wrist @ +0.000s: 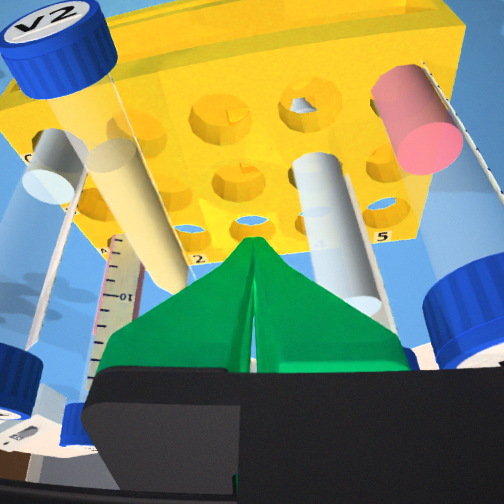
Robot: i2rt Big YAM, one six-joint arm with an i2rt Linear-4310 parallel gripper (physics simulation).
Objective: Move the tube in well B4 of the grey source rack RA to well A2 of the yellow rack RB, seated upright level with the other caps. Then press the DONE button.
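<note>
The yellow rack RB fills the upper half of the wrist view, its rows of round wells facing me. Edge labels "2" and "5" mark its near side. My gripper has its green fingers pressed together with nothing between them. The tips point at an empty near-row well, just right of label 2. Several blue-capped tubes surround the rack at steep angles. One has a cap marked V2 and cream contents. I cannot tell which tube is the task's. The DONE button is out of view.
A pink-filled tube with its blue cap stands at the right. A pale tube is just right of the fingers. A pale blue tube and a graduated tube are at the left. Grey and white shapes show bottom left.
</note>
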